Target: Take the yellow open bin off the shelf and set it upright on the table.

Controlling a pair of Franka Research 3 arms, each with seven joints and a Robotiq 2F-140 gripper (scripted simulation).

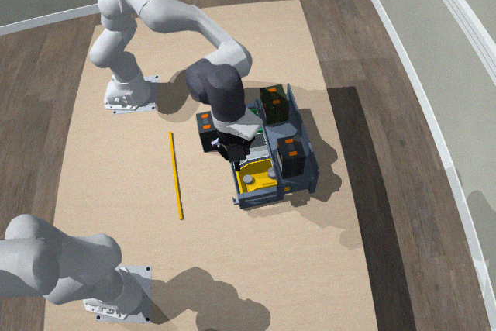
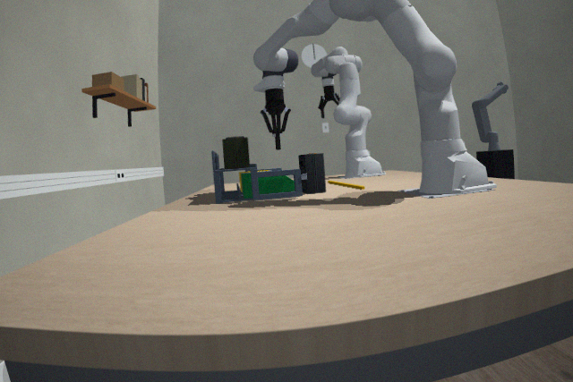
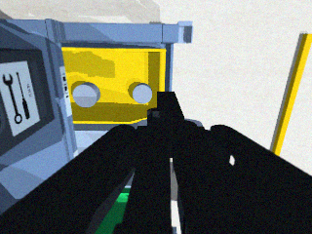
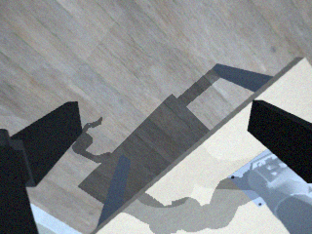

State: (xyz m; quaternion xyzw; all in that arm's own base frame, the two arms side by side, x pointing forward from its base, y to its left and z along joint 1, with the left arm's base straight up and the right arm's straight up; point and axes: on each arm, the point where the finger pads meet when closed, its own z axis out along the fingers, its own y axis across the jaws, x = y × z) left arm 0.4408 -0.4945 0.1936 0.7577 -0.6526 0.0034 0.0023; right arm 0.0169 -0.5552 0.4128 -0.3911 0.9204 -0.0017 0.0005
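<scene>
Right now my left hand is 15 cm above the yellow bin, 8 cm short of it and 1 cm to the right of it. The rest, counted from my left hand: green bin (23 cm to the left, 15 cm below, 5 cm ahead); blue-grey shelf (13 cm to the left, 13 cm below, 9 cm ahead); grey bin (15 cm below, 12 cm to the left, 6 cm ahead).
</scene>
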